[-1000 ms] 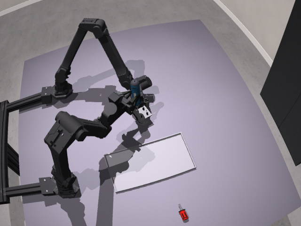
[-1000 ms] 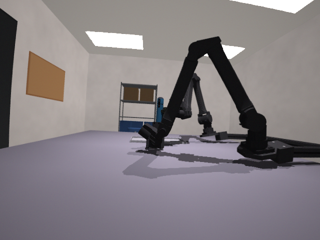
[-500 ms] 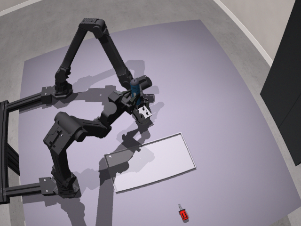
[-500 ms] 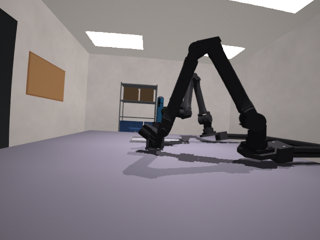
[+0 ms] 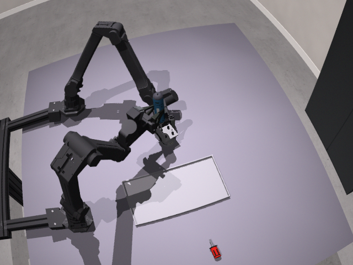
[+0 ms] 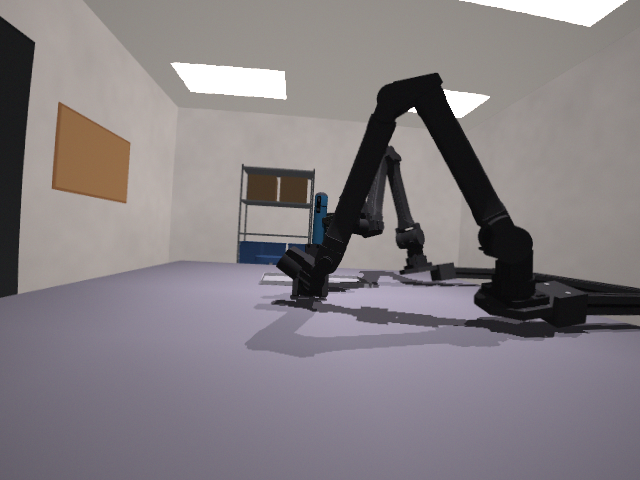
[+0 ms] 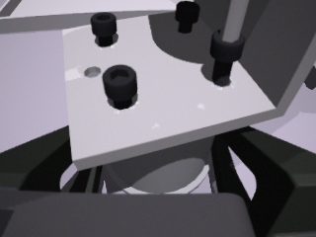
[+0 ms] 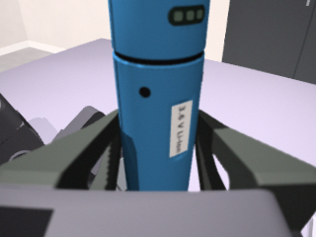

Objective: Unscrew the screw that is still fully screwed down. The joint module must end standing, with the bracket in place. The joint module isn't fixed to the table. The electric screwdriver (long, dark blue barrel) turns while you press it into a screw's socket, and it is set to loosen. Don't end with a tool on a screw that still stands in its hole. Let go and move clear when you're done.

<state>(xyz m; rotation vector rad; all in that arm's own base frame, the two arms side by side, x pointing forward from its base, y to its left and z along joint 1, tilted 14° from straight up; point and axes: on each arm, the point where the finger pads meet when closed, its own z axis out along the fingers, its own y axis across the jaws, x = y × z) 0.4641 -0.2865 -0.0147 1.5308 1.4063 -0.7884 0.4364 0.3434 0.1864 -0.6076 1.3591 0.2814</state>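
Right now my left hand is 10 mm below the joint module body. Round my left hand: white tray: 20 mm behind, 260 mm to the right, 20 mm below; then white bracket: 50 mm above; then red hand screwdriver: 80 mm ahead, 570 mm to the right, 10 mm below.
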